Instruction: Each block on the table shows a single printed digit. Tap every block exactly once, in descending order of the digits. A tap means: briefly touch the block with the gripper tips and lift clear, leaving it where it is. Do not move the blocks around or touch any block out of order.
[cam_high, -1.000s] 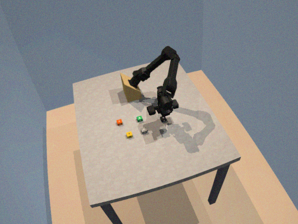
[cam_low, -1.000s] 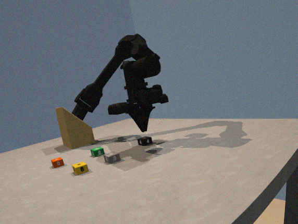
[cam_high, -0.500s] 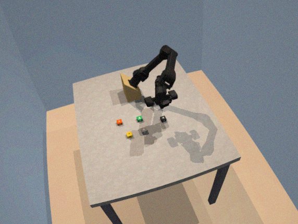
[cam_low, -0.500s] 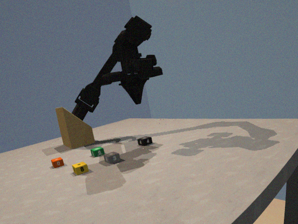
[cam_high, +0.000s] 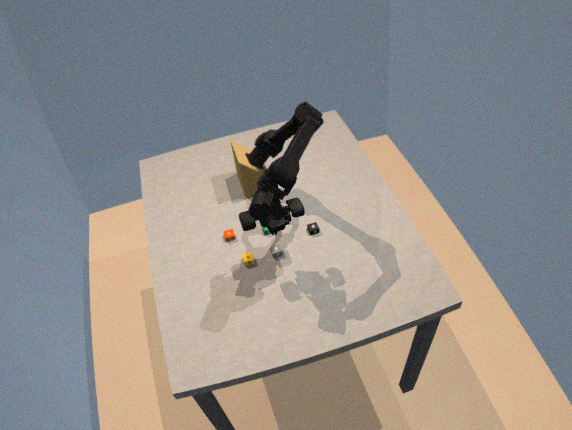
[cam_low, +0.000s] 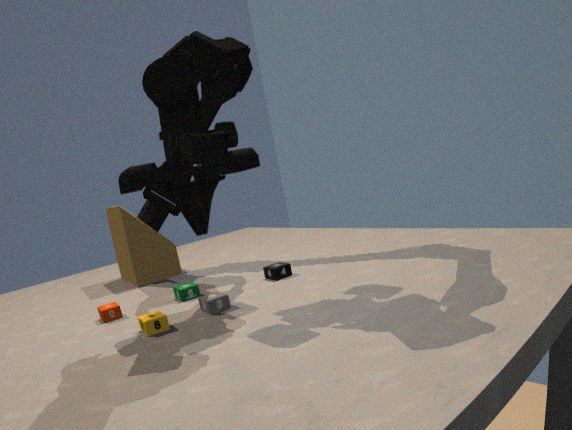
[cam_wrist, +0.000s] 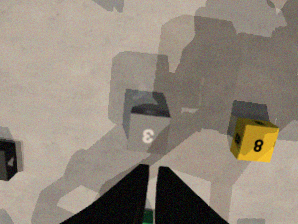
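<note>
Now: the grey block 10 mm behind my gripper tip and 100 mm below it. The rest, counted from my gripper tip: yellow block 20 mm behind, 90 mm to the right, 100 mm below; then green block 120 mm behind, 10 mm to the left, 100 mm below; then black block 60 mm behind, 150 mm to the left, 100 mm below.
</note>
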